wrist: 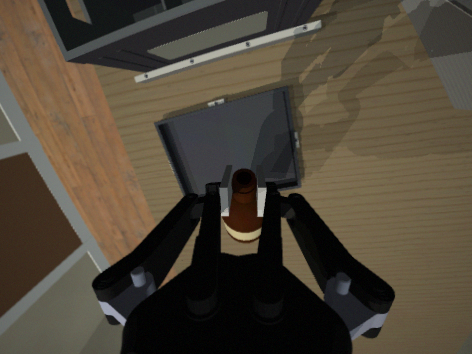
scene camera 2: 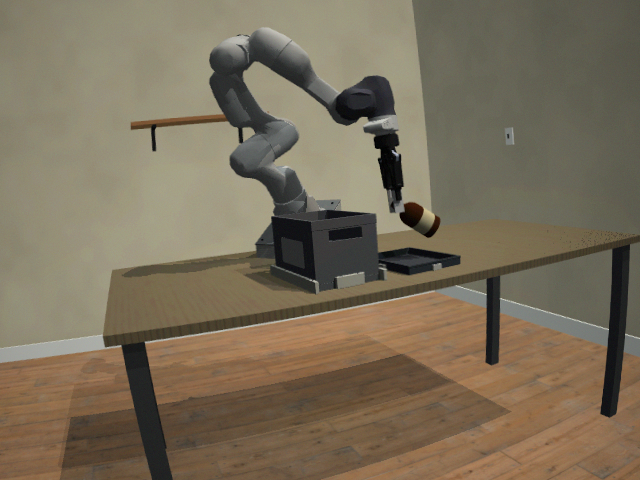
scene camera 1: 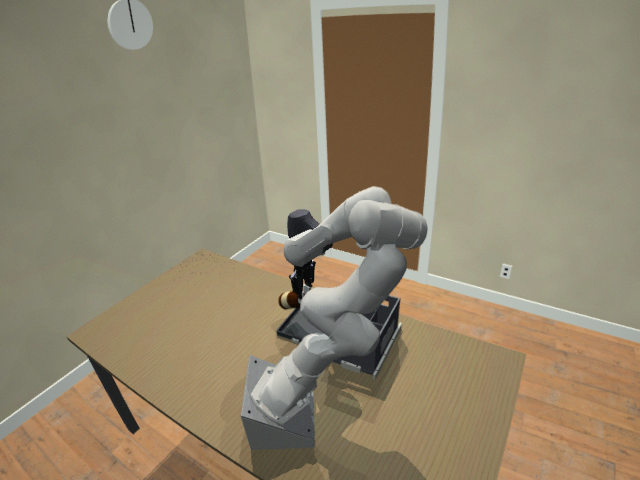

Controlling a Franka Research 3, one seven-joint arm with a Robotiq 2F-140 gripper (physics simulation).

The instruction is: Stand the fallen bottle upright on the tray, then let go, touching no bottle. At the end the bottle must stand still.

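Observation:
The brown bottle with a cream label [scene camera 1: 287, 300] [scene camera 2: 421, 219] [wrist: 243, 220] hangs in the air, tilted, its neck up toward the fingers and its base lower and out to the right in the second scene view. My gripper [scene camera 2: 396, 205] [wrist: 244, 176] is shut on the bottle's neck and points down. The dark square tray [scene camera 1: 283, 333] [scene camera 2: 419, 268] [wrist: 227, 137] lies flat on the table, below the bottle and apart from it. In the first scene view the arm hides part of the tray and the fingertips.
A dark crate [scene camera 1: 386, 330] [scene camera 2: 343, 258] [wrist: 112, 50] stands beside the tray, with pale rails [scene camera 2: 350, 280] [wrist: 220, 55] along its foot. The arm's base [scene camera 1: 279, 428] stands on the wooden table [scene camera 1: 170, 320] [scene camera 2: 206, 294]. The table's edge runs close to the tray and crate.

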